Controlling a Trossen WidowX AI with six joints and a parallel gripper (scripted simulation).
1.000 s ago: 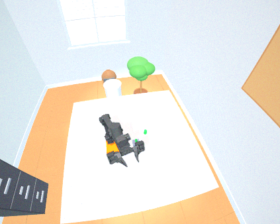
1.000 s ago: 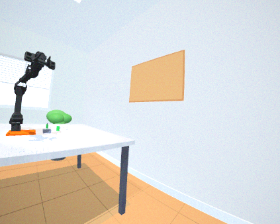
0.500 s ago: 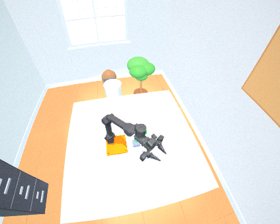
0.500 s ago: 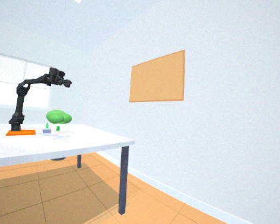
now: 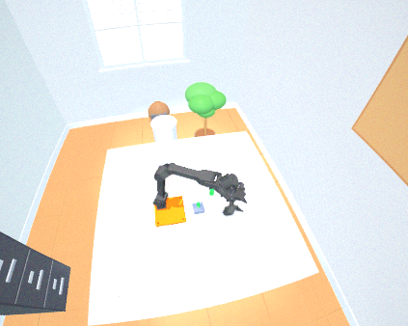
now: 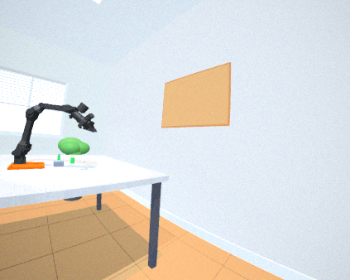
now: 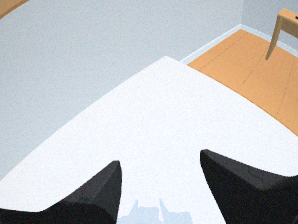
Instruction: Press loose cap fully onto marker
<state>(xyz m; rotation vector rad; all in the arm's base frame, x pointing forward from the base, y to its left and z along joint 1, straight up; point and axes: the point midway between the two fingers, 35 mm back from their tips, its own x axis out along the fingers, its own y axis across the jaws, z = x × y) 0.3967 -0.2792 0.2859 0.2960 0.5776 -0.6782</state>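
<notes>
Now: gripper tip 60 mm past the green cap, 290 mm to the right of it and 250 mm above it. Also, from my gripper tip: holder block 190 mm behind, 210 mm to the left, 260 mm below.
</notes>
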